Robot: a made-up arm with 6 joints. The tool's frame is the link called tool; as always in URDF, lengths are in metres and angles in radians.
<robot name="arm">
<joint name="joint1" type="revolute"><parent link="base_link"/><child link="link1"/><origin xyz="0 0 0.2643" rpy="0 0 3.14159"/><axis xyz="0 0 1"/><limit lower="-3.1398" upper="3.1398"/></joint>
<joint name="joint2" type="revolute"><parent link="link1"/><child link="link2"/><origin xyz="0 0 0" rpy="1.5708 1.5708 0"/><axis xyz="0 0 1"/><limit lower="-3.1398" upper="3.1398"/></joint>
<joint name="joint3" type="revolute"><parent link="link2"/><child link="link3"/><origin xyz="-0.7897 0 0" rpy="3.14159 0 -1.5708"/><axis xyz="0 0 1"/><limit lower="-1.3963" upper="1.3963"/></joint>
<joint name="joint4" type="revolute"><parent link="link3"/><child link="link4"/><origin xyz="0 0 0" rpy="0 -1.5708 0"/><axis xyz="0 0 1"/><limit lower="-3.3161" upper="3.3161"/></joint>
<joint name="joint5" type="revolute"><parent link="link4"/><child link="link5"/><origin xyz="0 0 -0.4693" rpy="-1.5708 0 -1.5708"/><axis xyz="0 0 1"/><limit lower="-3.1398" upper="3.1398"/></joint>
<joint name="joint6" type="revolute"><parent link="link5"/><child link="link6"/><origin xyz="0 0 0.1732" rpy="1.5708 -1.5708 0"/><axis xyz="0 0 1"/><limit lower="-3.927" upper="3.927"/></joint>
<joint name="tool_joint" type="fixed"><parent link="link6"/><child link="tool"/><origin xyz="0 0 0" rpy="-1.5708 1.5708 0"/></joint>
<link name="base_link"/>
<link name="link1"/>
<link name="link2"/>
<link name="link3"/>
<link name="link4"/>
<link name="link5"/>
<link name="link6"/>
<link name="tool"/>
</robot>
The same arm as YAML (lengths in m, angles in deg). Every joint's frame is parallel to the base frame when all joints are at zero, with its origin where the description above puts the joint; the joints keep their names.
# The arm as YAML. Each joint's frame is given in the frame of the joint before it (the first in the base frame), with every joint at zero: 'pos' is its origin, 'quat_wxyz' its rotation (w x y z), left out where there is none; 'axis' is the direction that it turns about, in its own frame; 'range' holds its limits. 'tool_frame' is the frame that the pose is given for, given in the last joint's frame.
length_unit: m
angle_unit: deg
joints:
  - joint: joint1
    pos: [0.0, 0.0, 0.2643]
    axis: "+z"
    range: [-179.9, 179.9]
  - joint: joint2
    pos: [0.0, 0.0, 0.0]
    axis: "+y"
    range: [-179.9, 179.9]
  - joint: joint3
    pos: [0.0, 0.0, 0.7897]
    axis: "-y"
    range: [-80.0, 80.0]
  - joint: joint4
    pos: [0.0, 0.0, 0.0]
    axis: "-x"
    range: [-190.0, 190.0]
  - joint: joint5
    pos: [0.4693, 0.0, 0.0]
    axis: "-y"
    range: [-179.9, 179.9]
  - joint: joint6
    pos: [0.0, -0.1732, 0.0]
    axis: "-x"
    range: [-225.0, 225.0]
tool_frame:
  pos: [0.0, 0.0, 0.0]
  quat_wxyz: [1.0, -0.000003, -0.000006, -0.000001]

